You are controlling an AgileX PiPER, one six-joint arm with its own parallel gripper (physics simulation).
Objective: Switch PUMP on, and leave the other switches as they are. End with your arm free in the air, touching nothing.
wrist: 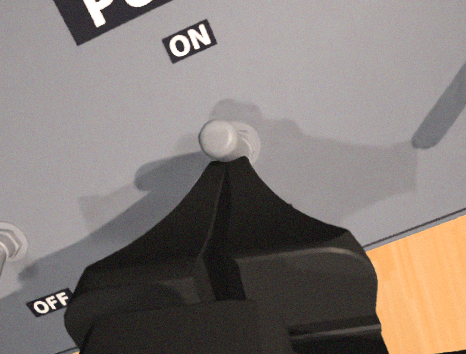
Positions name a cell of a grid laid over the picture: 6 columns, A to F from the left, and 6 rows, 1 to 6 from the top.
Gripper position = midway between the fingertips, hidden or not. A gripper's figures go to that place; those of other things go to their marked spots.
Scene:
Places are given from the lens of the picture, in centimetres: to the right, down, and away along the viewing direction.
my gripper (C4): 0, 0, 13
pump switch (C3): 0, -1, 10

